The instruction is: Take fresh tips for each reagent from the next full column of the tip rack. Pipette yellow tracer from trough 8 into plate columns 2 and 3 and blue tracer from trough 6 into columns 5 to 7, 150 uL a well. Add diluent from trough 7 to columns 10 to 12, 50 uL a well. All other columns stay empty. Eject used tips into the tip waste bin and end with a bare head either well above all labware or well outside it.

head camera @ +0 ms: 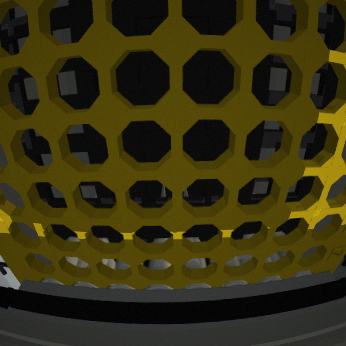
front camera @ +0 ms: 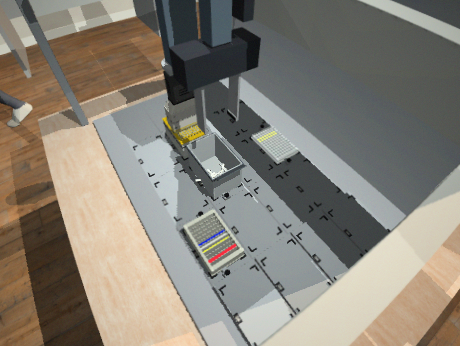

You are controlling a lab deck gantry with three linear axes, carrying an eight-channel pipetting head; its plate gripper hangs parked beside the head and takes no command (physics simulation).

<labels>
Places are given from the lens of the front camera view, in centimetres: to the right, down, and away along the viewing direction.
grey wall (front camera: 402, 157): 41, -4, 58
</labels>
